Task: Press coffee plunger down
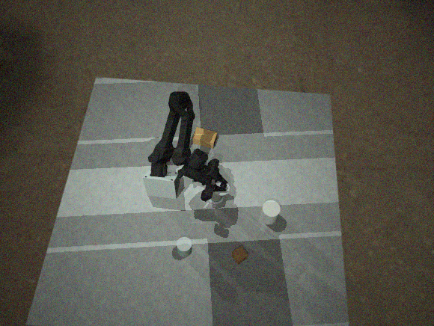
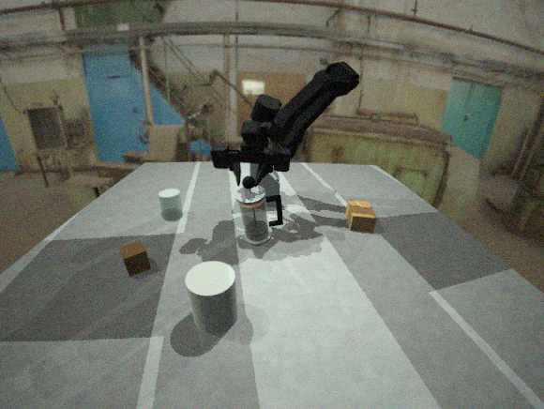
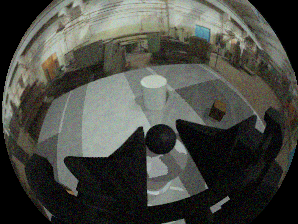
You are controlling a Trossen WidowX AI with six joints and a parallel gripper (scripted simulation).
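My gripper tip is 80 mm above the coffee press, 40 mm past it and 30 mm to the right of it. Round my gripper tip: orange cube 250 mm to the right, 140 mm below, 90 mm ahead; orange block 340 mm to the left, 140 mm below, 130 mm behind.
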